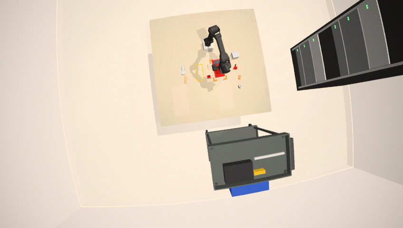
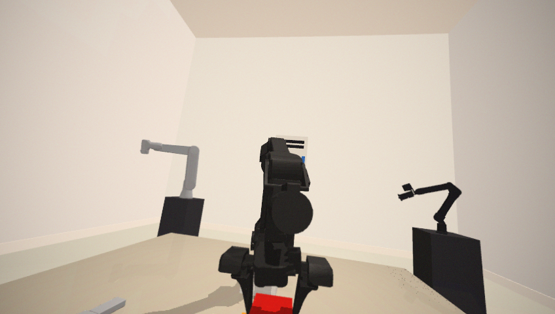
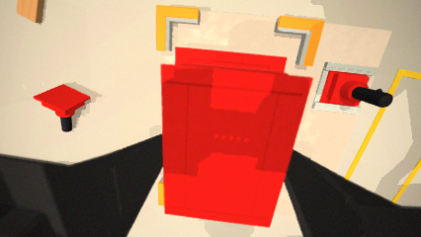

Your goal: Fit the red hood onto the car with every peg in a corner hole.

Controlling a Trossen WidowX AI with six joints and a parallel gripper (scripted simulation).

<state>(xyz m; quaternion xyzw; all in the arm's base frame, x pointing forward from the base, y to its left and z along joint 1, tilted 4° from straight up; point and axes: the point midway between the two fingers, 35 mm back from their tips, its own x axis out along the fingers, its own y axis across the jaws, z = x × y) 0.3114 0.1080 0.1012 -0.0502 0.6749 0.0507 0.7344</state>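
Now: the jig 90 mm below my gripper tip, 30 mm to the right of it and 20 mm behind it. From my gripper tip the other things lie so: red hood 10 mm above.
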